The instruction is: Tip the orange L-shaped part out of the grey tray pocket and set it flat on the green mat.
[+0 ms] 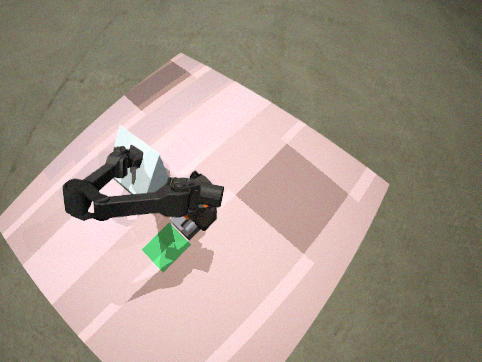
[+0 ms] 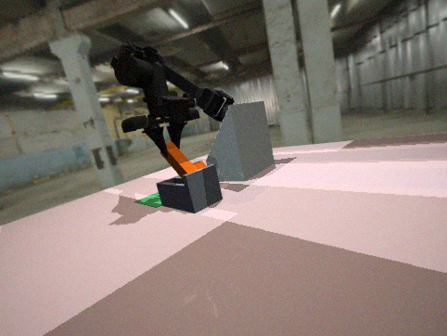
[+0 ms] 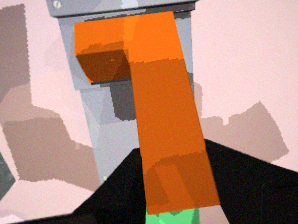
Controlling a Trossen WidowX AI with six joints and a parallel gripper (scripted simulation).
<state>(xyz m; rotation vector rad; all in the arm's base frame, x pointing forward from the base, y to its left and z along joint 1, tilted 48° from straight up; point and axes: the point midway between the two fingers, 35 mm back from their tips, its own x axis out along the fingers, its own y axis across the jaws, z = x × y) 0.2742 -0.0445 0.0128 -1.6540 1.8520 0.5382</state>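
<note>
Right now my gripper tip is 150 mm above the green mat, 140 mm to the left of it and 40 mm past it. The rest, counted from my gripper tip: orange L-shaped part 30 mm to the left, 30 mm below, 10 mm behind.
</note>
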